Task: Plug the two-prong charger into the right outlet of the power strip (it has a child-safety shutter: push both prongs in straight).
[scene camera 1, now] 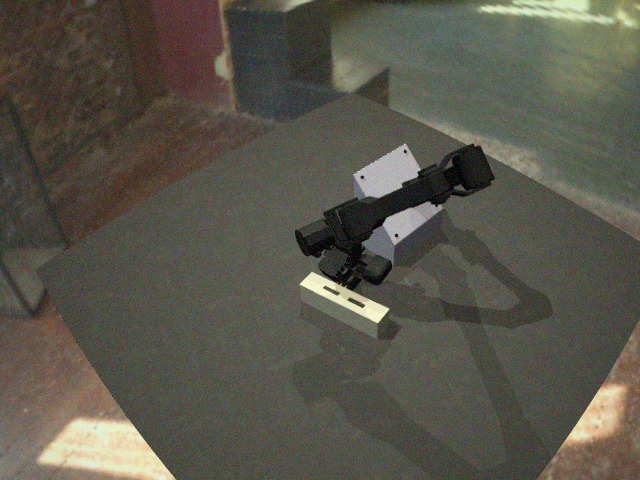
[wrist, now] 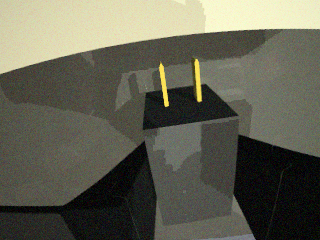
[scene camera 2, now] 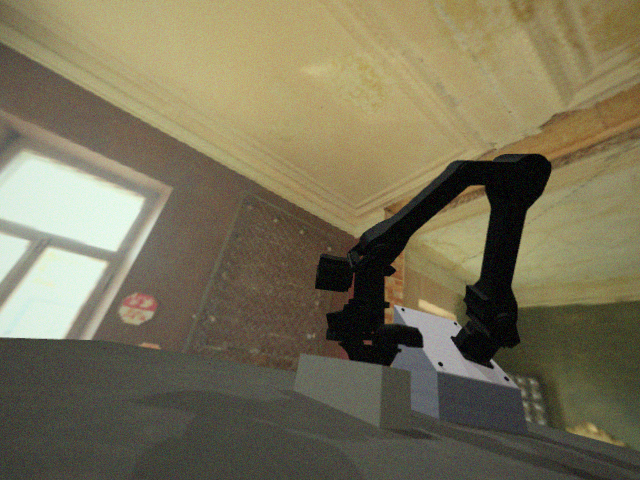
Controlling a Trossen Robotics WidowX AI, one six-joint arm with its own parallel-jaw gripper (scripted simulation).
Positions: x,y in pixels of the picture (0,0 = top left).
Scene:
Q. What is the gripper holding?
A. A charger.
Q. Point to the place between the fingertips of the gripper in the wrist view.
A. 183,143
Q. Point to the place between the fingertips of the gripper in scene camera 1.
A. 350,281

